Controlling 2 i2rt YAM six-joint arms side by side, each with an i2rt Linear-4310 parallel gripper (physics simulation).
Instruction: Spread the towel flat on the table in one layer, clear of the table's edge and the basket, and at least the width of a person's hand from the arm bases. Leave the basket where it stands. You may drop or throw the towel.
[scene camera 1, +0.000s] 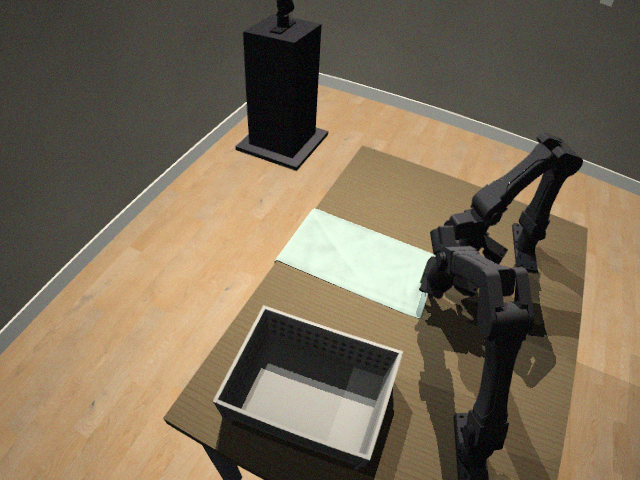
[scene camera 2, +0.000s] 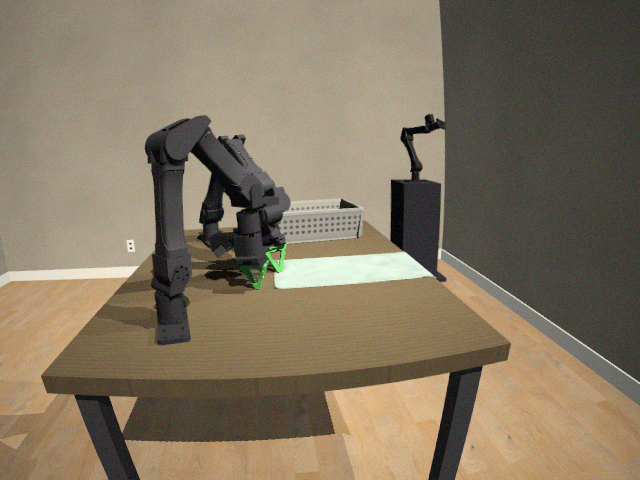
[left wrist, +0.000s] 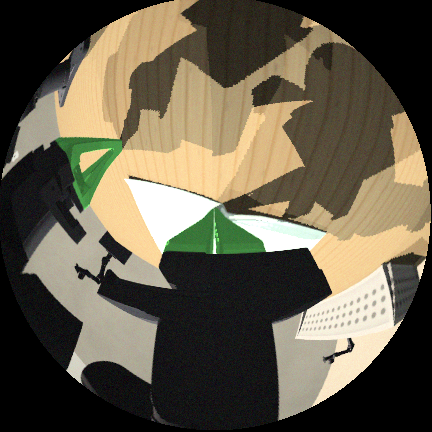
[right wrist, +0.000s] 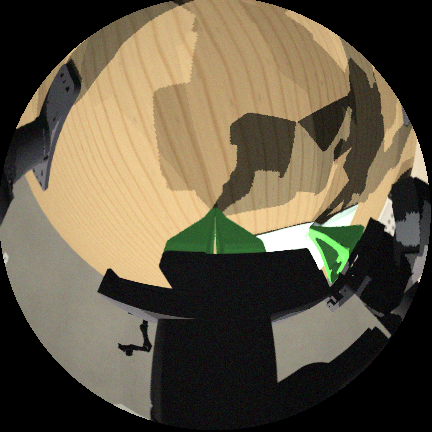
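The pale green towel (scene camera 1: 356, 263) (scene camera 2: 351, 269) (left wrist: 150, 205) (right wrist: 287, 237) lies as a long rectangle. In scene camera 1 its left end reaches the table's left edge, and a narrow strip along its right end looks bent or raised. My left gripper (scene camera 2: 279, 269) (left wrist: 214, 213) is shut on the towel's arm-side edge, which creases at the fingertips. My right gripper (scene camera 2: 256, 286) (right wrist: 214, 212) is shut beside that edge, its tips over bare wood, with no cloth seen between them. The basket (scene camera 1: 292, 432) (scene camera 2: 323, 224) (left wrist: 350, 310) stands apart from the towel. Both grippers' fingertips are hidden in scene camera 1.
The wooden table (scene camera 1: 403, 180) (scene camera 2: 336, 330) bears both arms. The right arm's base (scene camera 1: 526, 258) (scene camera 2: 173, 330) and the left arm's base (scene camera 1: 467, 454) stand toward the right of scene camera 1. The arms are close together at the grippers. A black pedestal (scene camera 1: 281, 93) (scene camera 2: 416, 222) stands off the table.
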